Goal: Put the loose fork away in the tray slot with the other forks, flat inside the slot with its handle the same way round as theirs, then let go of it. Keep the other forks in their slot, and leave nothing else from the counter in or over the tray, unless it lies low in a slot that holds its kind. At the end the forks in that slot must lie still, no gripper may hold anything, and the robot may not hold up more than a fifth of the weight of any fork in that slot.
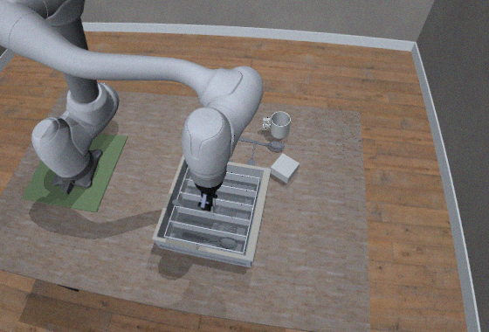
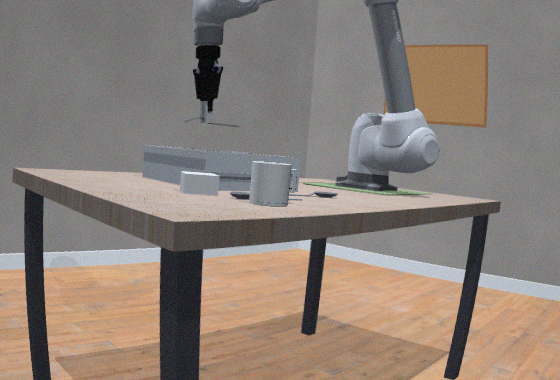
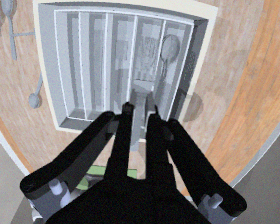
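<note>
My hand is 160 mm above the tray, 60 mm to the right of it and 10 mm past it. From my hand the other things lie so: white box 250 mm to the left, 240 mm ahead, 190 mm below; then white mug 440 mm to the left, 220 mm ahead, 170 mm below.
</note>
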